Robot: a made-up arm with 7 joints.
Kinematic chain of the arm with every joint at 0, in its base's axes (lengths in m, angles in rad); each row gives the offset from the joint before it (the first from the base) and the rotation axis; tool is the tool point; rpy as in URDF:
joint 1: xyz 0 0 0.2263 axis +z
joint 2: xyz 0 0 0 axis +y
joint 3: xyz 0 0 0.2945 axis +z
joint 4: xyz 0.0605 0 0 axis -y
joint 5: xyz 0.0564 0 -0.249 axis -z
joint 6: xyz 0 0 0 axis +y
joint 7: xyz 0.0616 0 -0.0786 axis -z
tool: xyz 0 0 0 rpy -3.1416 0 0
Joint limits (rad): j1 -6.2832..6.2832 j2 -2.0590..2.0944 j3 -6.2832..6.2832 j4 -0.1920..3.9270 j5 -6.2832..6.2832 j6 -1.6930..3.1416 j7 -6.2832..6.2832
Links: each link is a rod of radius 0.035 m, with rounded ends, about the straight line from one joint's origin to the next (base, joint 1, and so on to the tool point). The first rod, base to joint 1, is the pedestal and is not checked.
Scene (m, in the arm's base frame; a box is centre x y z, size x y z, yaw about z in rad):
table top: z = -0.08
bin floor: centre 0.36 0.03 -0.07 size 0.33 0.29 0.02 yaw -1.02
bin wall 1: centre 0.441 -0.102 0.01 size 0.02 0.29 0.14 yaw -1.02
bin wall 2: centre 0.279 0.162 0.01 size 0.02 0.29 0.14 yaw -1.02
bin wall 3: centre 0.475 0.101 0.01 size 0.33 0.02 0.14 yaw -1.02
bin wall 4: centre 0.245 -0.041 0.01 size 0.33 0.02 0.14 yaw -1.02
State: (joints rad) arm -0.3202 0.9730 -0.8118 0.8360 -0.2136 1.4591 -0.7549
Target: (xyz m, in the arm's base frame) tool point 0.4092 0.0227 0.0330
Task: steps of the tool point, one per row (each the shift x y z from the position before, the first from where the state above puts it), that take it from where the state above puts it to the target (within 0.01 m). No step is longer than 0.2 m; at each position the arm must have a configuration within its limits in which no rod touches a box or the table.
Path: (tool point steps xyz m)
1: 0.0784 -0.0274 0.0804
2: 0.0510 -0.0038 0.1028
3: 0.0096 0.0066 0.1088
4: -0.0343 0.0000 0.0950
5: -0.0675 -0.0208 0.0618
6: 0.1318 0.0718 -0.0262
7: 0.1094 0.0717 -0.0819
8: 0.0691 0.0668 -0.1248
9: 0.0162 0.0608 -0.1478
10: -0.0411 0.0570 -0.1463

